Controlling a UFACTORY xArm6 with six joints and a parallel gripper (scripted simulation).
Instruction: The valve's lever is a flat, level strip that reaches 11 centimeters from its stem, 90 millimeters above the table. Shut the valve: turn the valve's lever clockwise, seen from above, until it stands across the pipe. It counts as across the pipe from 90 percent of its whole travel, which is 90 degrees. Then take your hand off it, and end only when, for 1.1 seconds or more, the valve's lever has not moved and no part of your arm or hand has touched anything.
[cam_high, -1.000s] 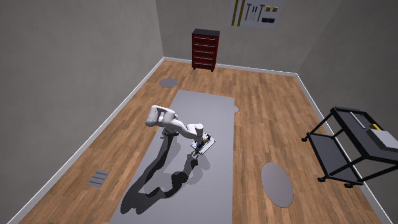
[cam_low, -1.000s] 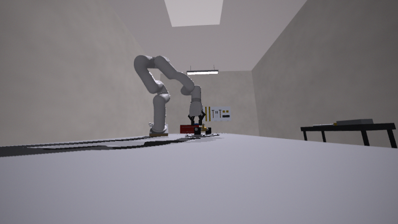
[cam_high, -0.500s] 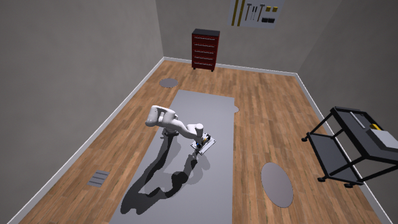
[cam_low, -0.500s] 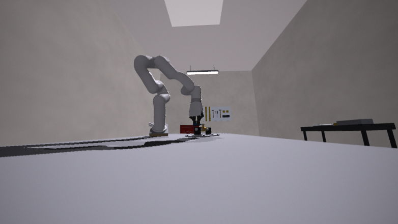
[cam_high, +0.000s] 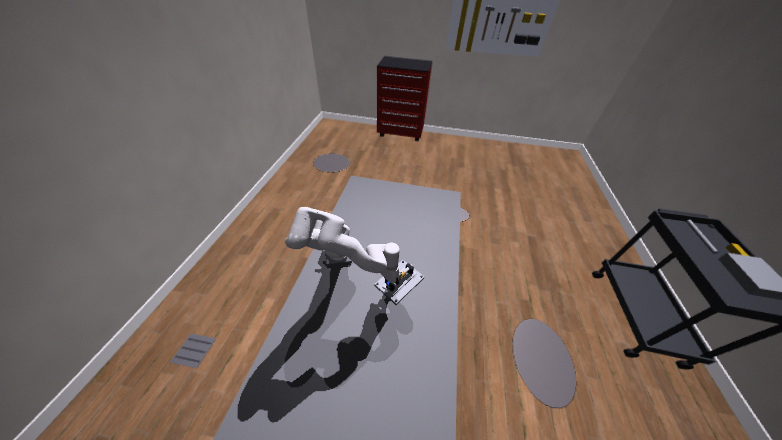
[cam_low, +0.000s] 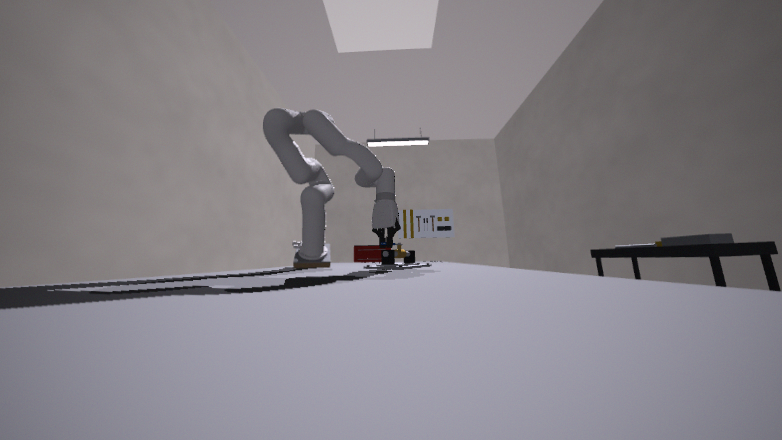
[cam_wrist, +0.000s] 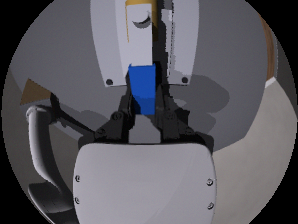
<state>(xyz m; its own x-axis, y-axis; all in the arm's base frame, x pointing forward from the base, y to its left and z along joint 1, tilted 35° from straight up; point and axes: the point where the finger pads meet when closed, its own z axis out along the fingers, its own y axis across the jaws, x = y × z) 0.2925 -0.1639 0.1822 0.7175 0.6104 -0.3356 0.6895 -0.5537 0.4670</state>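
The valve lever lies 40 mm to the left of my hand and 40 mm ahead of it.
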